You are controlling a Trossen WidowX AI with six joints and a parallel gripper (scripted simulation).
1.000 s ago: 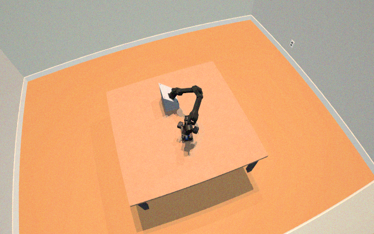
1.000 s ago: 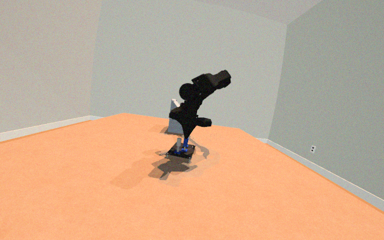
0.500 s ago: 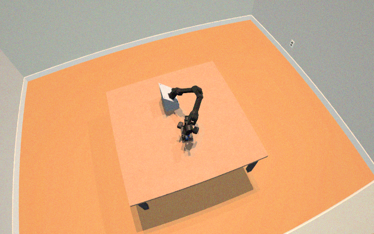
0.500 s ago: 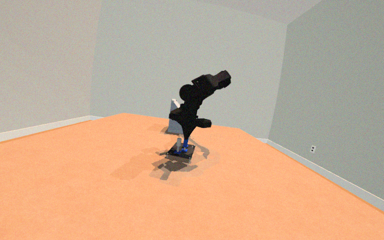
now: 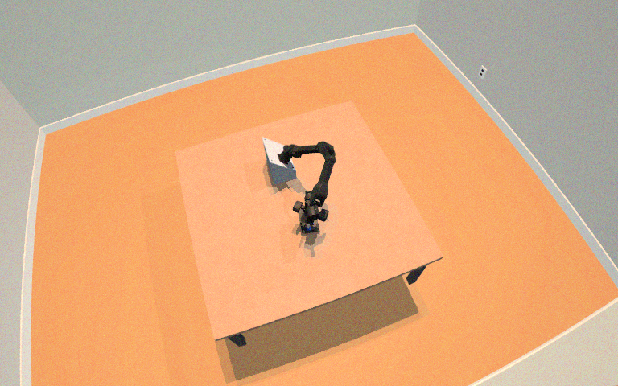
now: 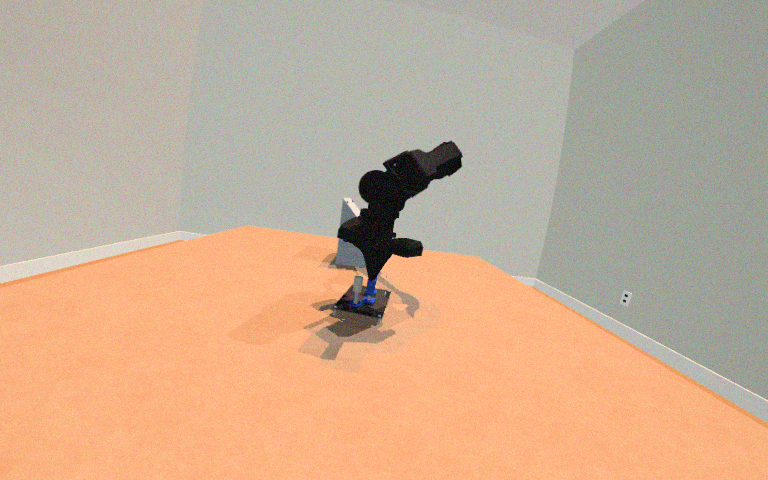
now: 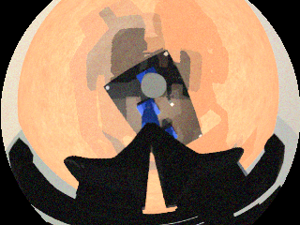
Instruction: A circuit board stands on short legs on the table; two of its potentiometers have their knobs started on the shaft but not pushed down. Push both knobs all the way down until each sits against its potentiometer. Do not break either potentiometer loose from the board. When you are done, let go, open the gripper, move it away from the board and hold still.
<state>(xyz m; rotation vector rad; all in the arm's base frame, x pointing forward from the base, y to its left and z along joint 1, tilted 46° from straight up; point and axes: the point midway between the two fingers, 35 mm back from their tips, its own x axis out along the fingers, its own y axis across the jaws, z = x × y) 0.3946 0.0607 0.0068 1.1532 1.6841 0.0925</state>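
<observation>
My gripper tip is 1 cm above the blue knob.
</observation>
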